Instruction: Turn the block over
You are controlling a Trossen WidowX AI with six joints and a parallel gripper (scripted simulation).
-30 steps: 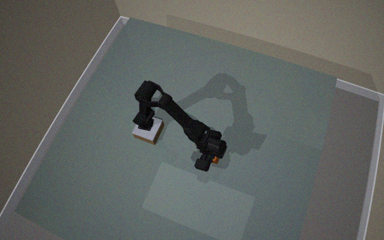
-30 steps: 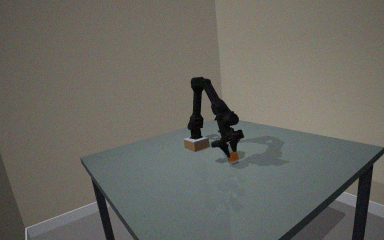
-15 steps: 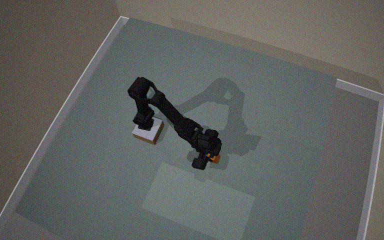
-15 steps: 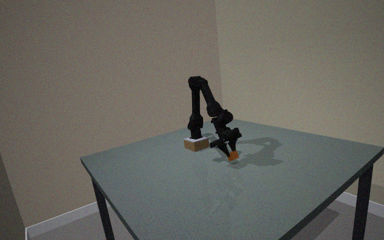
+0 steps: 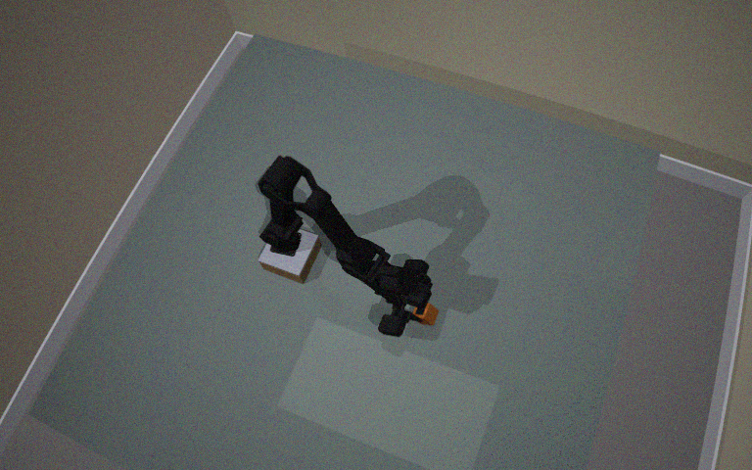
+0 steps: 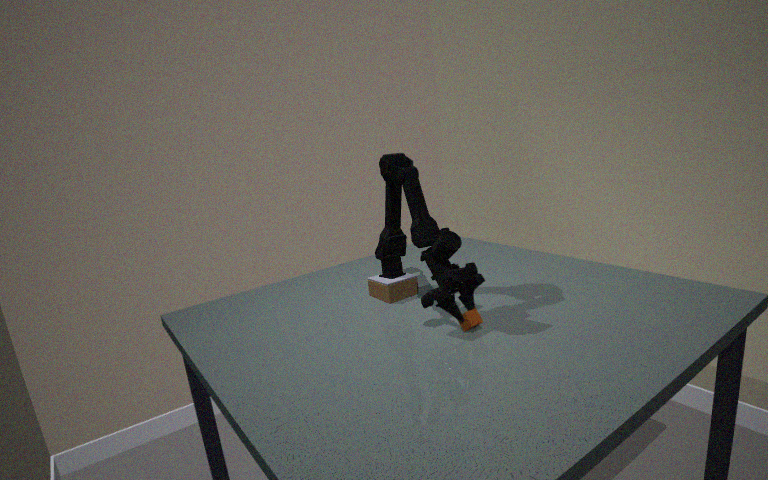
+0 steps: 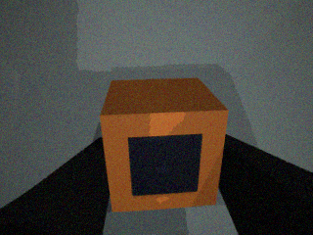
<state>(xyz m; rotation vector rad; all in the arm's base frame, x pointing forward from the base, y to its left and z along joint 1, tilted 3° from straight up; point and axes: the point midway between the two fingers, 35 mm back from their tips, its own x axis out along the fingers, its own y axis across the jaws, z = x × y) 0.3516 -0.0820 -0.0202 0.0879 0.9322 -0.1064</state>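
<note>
The block lies 1 cm above my gripper tip.
</note>
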